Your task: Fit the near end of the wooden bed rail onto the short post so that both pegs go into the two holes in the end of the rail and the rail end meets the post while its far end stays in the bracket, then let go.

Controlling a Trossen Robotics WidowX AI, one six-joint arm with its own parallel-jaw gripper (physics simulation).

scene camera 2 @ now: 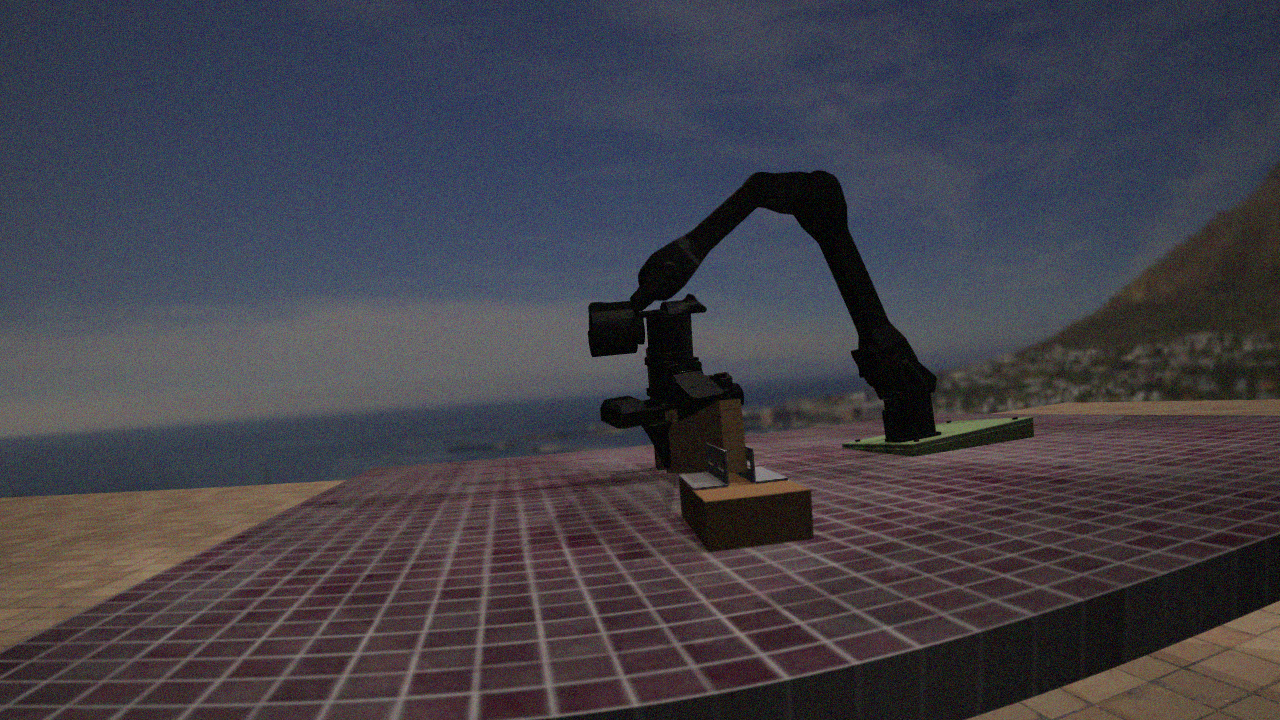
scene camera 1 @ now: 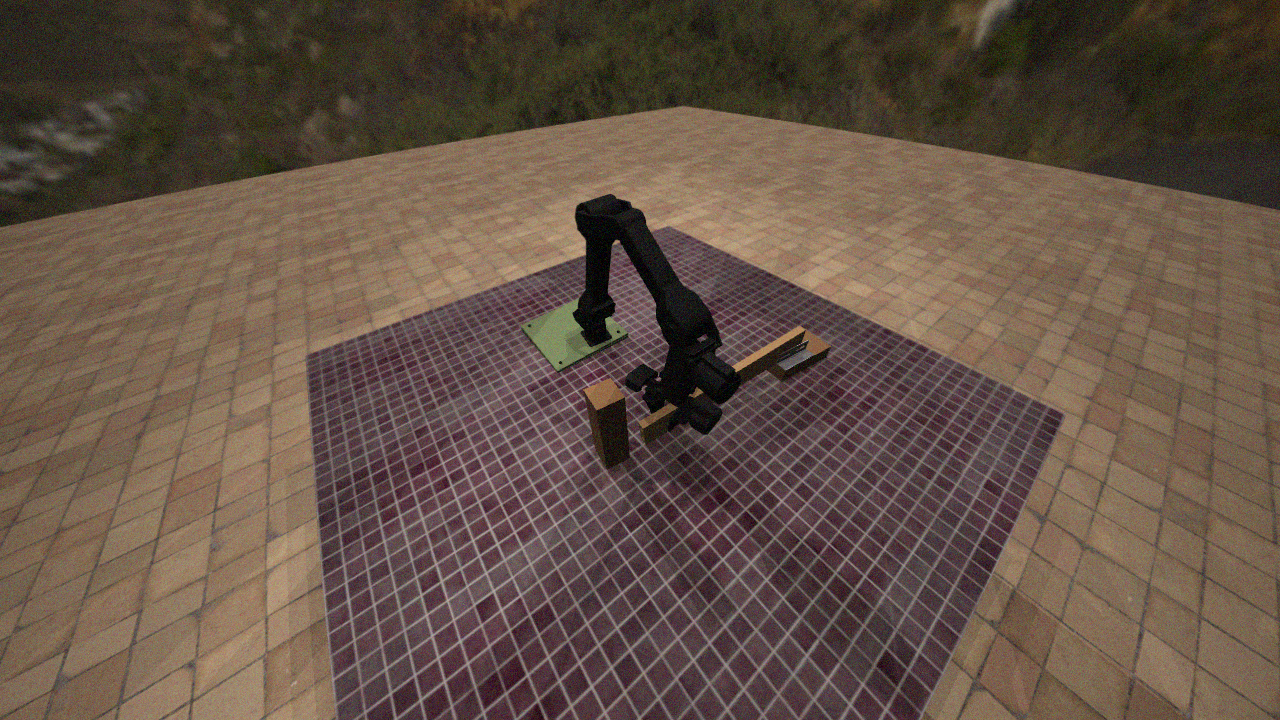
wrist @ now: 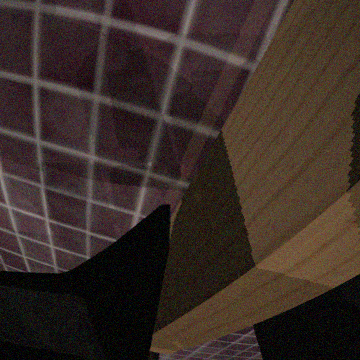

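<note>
The wooden bed rail stands on edge, running from the bracket to near the short post. The short post stands upright. A small gap shows between it and the rail's near end in scene camera 1. The rail's far end sits between the metal plates of the bracket. My gripper is shut on the rail, a little back from its near end, with a dark finger on each side. The pegs and the end holes do not show.
The bracket is mounted on a wooden block. The arm's base stands on a green plate, behind the post in scene camera 1. All stand on a purple tiled mat.
</note>
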